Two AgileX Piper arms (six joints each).
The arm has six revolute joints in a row. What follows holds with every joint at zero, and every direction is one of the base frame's.
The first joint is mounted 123 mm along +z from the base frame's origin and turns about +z.
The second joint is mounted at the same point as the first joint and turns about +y.
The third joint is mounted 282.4 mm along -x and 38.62 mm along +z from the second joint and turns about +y.
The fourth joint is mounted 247.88 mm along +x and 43.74 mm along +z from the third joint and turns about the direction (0.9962, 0, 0.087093).
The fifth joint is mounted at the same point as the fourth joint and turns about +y.
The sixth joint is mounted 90.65 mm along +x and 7.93 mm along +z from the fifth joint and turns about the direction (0.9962, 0, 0.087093).
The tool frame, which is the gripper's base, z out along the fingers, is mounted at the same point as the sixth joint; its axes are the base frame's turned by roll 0, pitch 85.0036 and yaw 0 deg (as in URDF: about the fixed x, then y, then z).
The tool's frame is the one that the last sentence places.
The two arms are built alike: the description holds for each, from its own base.
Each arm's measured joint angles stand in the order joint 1, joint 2, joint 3, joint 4, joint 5, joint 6.
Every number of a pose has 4 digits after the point.
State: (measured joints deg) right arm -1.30 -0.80 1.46 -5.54 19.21 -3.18; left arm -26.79 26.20 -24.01 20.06 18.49 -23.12
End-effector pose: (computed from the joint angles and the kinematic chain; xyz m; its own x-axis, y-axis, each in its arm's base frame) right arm 0.0533 -0.0041 0.1753 -0.2603 -0.1404 -0.9553 0.0155 0.9886 -0.1495; left arm 0.0942 -0.0365 0.2937 -0.2498 0.0481 -0.9671 0.3374 0.9405 -0.0404
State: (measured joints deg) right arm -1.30 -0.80 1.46 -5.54 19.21 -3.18; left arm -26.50 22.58 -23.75 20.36 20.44 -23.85
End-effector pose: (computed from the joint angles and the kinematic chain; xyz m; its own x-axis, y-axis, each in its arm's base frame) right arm 0.0533 -0.0041 0.1753 -0.2603 -0.1404 -0.9553 0.0155 0.9886 -0.1495; left arm 0.0846 -0.0298 0.2954 -0.2295 0.0240 -0.9730 0.3193 0.9462 -0.0520
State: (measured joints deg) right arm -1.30 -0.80 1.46 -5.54 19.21 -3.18; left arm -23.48 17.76 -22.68 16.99 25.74 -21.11
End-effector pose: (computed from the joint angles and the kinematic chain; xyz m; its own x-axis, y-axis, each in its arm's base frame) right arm 0.0533 -0.0041 0.1753 -0.2603 -0.1404 -0.9553 0.0155 0.9886 -0.1495; left arm 0.0718 -0.0186 0.2876 -0.2619 0.0059 -0.9651 0.2579 0.9641 -0.0640
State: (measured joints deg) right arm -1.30 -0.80 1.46 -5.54 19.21 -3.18; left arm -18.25 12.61 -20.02 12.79 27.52 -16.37
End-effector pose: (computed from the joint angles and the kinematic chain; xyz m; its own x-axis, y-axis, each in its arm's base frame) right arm 0.0533 -0.0041 0.1753 -0.2603 -0.1404 -0.9553 0.0155 0.9886 -0.1495; left arm 0.0605 -0.0102 0.2750 -0.2562 -0.0066 -0.9666 0.1959 0.9789 -0.0586
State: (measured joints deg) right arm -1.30 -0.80 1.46 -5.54 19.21 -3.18; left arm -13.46 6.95 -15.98 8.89 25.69 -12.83
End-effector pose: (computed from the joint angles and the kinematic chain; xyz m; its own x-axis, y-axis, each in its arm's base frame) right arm 0.0533 -0.0041 0.1753 -0.2603 -0.1404 -0.9553 0.0155 0.9886 -0.1495; left arm 0.0513 -0.0060 0.2597 -0.2056 -0.0368 -0.9780 0.1517 0.9860 -0.0690
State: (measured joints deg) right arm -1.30 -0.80 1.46 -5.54 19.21 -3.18; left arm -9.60 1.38 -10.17 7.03 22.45 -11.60
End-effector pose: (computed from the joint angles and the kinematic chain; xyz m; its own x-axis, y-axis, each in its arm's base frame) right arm 0.0533 -0.0041 0.1753 -0.2603 -0.1404 -0.9553 0.0155 0.9886 -0.1495; left arm 0.0468 -0.0036 0.2361 -0.1561 -0.0636 -0.9857 0.1076 0.9909 -0.0810
